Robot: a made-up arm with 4 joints.
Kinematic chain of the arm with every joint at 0, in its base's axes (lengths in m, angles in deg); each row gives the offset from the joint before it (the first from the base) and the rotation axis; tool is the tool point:
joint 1: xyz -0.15 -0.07 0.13 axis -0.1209 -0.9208 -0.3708
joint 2: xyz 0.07 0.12 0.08 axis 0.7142 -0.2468 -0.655
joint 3: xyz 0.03 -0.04 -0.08 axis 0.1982 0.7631 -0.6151
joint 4: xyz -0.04 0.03 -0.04 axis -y
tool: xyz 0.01 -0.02 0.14
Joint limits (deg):
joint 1: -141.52..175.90
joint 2: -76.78..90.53
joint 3: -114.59..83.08
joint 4: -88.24..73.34
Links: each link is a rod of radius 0.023 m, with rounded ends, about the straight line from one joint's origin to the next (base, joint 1, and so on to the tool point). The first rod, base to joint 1, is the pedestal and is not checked.
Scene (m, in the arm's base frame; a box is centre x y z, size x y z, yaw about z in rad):
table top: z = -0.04
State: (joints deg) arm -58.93 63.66 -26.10 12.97
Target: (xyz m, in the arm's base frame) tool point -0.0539 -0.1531 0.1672
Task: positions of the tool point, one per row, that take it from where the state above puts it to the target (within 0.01 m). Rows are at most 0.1 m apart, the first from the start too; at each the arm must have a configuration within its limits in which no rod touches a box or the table.
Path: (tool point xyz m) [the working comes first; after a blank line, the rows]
Joints at the target: -13.92 -50.47 -64.86 54.19
Straight joint move there: clear.

1: -0.1676 0.0580 0.1876
2: -0.1830 0.0361 0.1794
3: -0.1907 0.0062 0.1672
4: -0.1869 -0.0295 0.1543
5: -0.1700 -0.0676 0.1448
6: -0.1404 -0.1038 0.1425
7: -0.1003 -0.1336 0.1498
8: -0.0539 -0.1531 0.1672

